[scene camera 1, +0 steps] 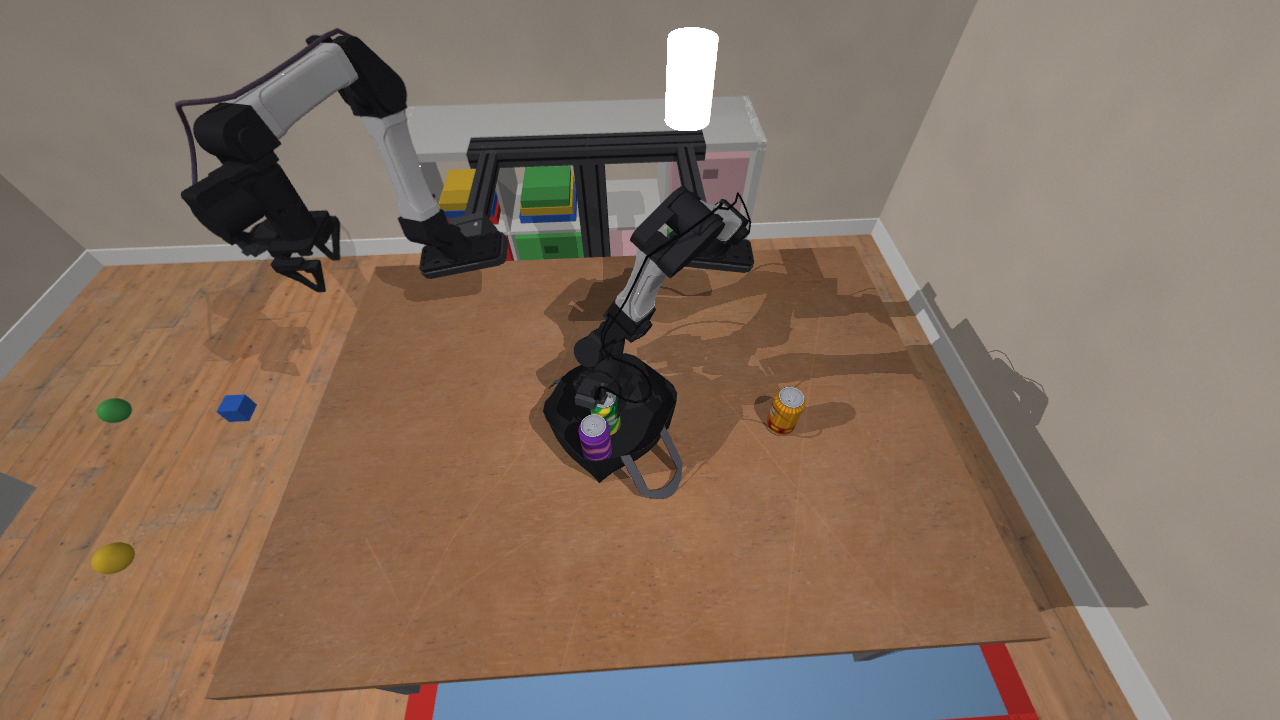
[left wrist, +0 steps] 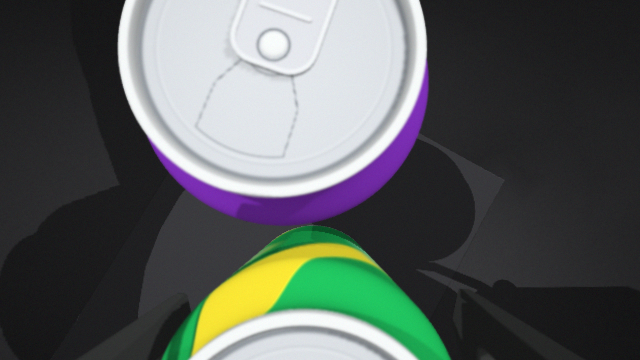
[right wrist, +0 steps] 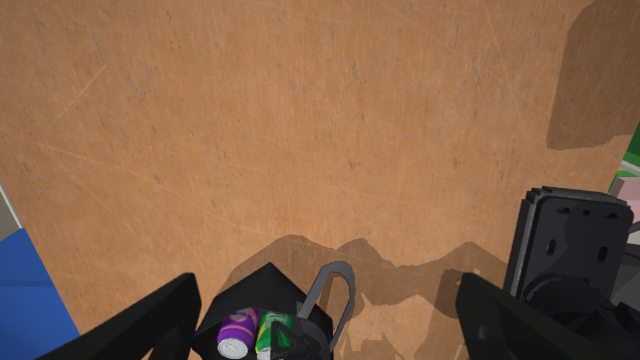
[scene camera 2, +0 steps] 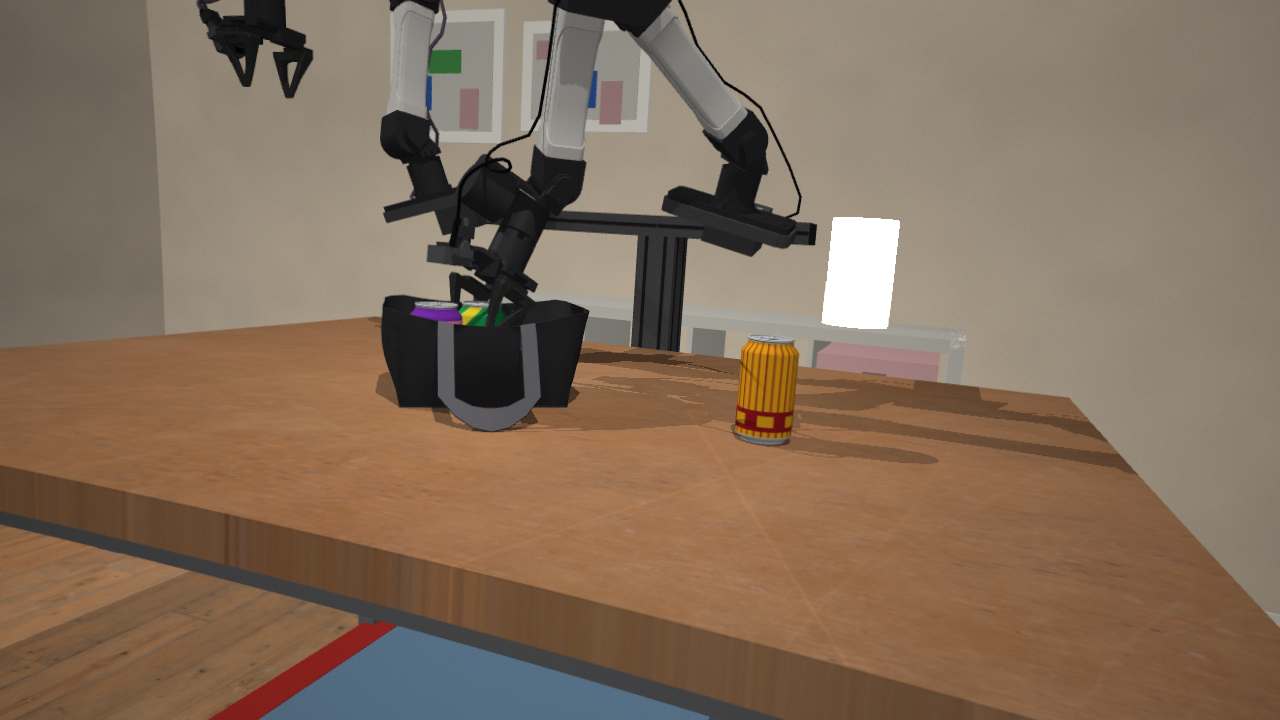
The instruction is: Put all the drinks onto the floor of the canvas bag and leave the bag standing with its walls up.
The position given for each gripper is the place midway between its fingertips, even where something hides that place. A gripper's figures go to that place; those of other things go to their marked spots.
Scene:
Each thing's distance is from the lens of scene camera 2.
left gripper (scene camera 2: 470,333): 108 cm
right gripper (scene camera 2: 268,92): 147 cm
black canvas bag (scene camera 2: 532,361): 92 cm

